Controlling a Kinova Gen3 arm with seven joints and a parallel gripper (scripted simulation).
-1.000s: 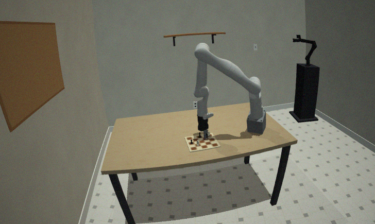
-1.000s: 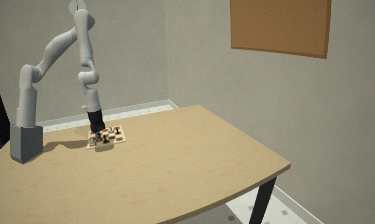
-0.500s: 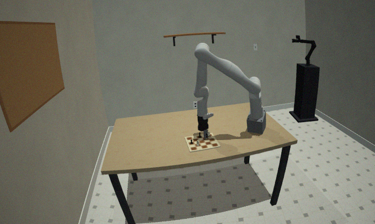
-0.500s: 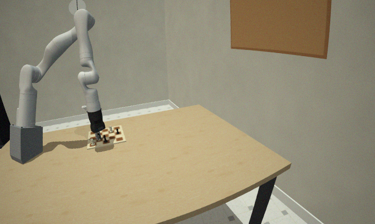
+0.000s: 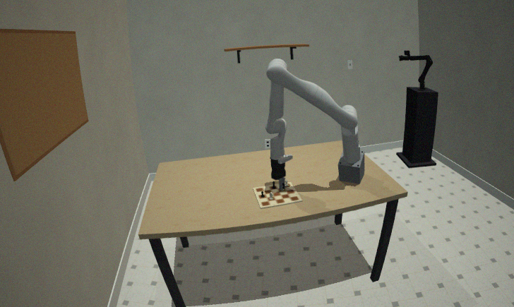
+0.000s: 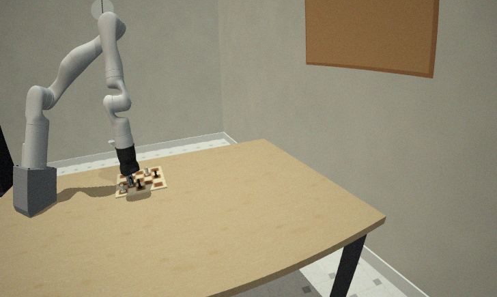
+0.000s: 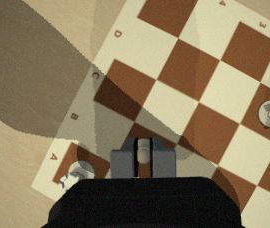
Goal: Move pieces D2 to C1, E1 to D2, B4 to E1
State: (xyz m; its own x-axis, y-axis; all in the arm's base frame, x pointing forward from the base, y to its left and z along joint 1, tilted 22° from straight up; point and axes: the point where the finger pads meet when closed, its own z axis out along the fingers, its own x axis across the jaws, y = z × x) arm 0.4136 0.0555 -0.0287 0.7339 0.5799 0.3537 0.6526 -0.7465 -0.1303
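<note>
Now: hand 40 mm to the right of the chessboard, 30 mm short of it and 30 mm above it. Also, from my hand: white piece 90 mm to the left, 60 mm ahead, 10 mm below.
</note>
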